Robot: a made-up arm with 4 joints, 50 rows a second.
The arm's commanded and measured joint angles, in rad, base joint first. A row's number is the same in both.
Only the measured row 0 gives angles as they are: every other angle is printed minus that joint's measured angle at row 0.
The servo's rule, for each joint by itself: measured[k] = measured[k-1] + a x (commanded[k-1-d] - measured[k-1]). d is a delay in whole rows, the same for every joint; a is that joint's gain. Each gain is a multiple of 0.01, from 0.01 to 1. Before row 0 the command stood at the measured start. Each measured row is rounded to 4 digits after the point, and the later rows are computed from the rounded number. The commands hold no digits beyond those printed.
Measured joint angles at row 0:
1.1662, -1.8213, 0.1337, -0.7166
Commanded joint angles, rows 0 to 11:
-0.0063, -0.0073, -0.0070, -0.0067
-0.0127, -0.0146, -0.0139, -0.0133
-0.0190, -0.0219, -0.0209, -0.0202
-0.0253, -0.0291, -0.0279, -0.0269
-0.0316, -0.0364, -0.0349, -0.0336
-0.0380, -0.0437, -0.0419, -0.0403
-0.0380, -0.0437, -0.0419, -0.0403
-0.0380, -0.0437, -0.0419, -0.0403
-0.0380, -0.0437, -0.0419, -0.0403
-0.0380, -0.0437, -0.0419, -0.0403
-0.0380, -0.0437, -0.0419, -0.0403
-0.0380, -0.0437, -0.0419, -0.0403
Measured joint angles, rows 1 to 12:
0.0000, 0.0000, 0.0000, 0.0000
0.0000, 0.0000, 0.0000, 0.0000
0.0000, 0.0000, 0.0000, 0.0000
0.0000, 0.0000, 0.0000, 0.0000
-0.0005, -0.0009, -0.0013, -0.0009
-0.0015, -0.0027, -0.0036, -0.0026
-0.0029, -0.0052, -0.0067, -0.0051
-0.0047, -0.0083, -0.0105, -0.0082
-0.0069, -0.0120, -0.0149, -0.0118
-0.0094, -0.0161, -0.0198, -0.0158
-0.0117, -0.0197, -0.0238, -0.0192
-0.0138, -0.0228, -0.0271, -0.0222
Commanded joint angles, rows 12 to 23:
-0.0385, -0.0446, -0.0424, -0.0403
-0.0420, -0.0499, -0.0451, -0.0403
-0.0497, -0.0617, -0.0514, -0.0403
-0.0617, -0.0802, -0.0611, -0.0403
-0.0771, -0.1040, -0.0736, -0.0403
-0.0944, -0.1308, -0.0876, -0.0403
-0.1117, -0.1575, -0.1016, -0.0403
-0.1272, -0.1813, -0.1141, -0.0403
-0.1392, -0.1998, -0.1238, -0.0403
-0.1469, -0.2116, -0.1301, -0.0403
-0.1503, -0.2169, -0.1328, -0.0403
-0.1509, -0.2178, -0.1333, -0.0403
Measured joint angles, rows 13 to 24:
-0.0157, -0.0255, -0.0298, -0.0247
-0.0175, -0.0279, -0.0320, -0.0269
-0.0191, -0.0300, -0.0338, -0.0288
-0.0206, -0.0318, -0.0353, -0.0304
-0.0220, -0.0335, -0.0366, -0.0318
-0.0236, -0.0356, -0.0381, -0.0330
-0.0257, -0.0390, -0.0405, -0.0340
-0.0286, -0.0444, -0.0442, -0.0349
-0.0325, -0.0521, -0.0495, -0.0357
-0.0375, -0.0623, -0.0564, -0.0363
-0.0434, -0.0747, -0.0645, -0.0369
-0.0501, -0.0886, -0.0734, -0.0374

